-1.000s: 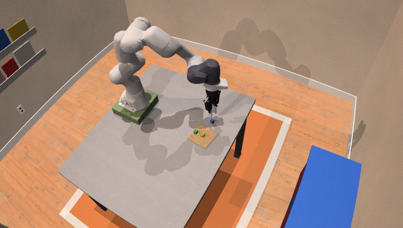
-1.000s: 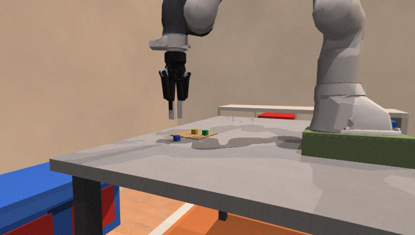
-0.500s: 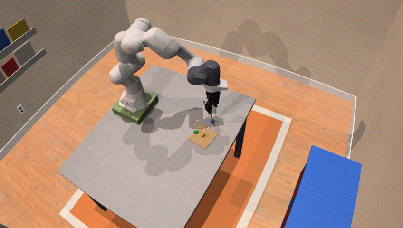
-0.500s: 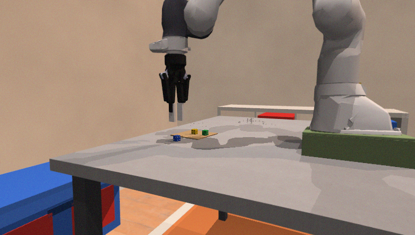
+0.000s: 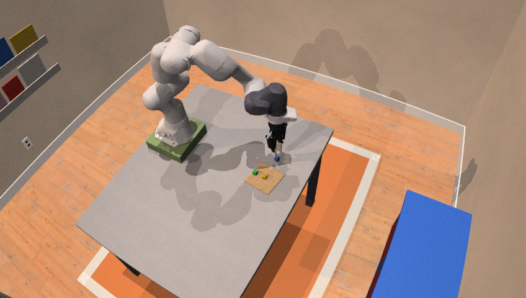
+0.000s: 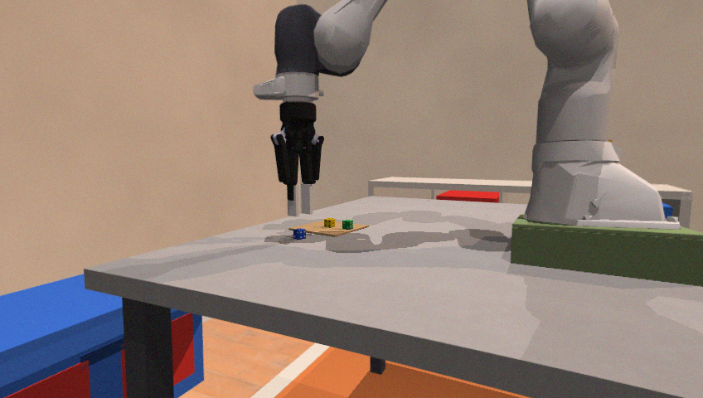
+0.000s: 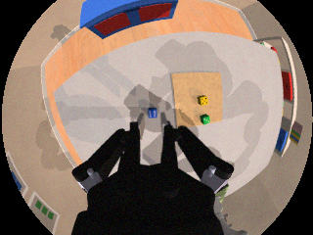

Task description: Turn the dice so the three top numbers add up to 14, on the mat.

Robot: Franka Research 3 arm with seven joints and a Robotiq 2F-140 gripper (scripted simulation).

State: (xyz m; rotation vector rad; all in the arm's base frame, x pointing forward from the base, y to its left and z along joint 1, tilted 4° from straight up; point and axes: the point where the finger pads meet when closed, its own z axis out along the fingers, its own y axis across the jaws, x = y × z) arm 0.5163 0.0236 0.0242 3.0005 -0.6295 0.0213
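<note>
My gripper is now 70 mm above the blue die. The rest, counted from my hand: tan mat: 20 mm behind, 130 mm to the right, 80 mm below; yellow die: 20 mm behind, 130 mm to the right, 70 mm below; green die: 70 mm behind, 120 mm to the right, 70 mm below.
</note>
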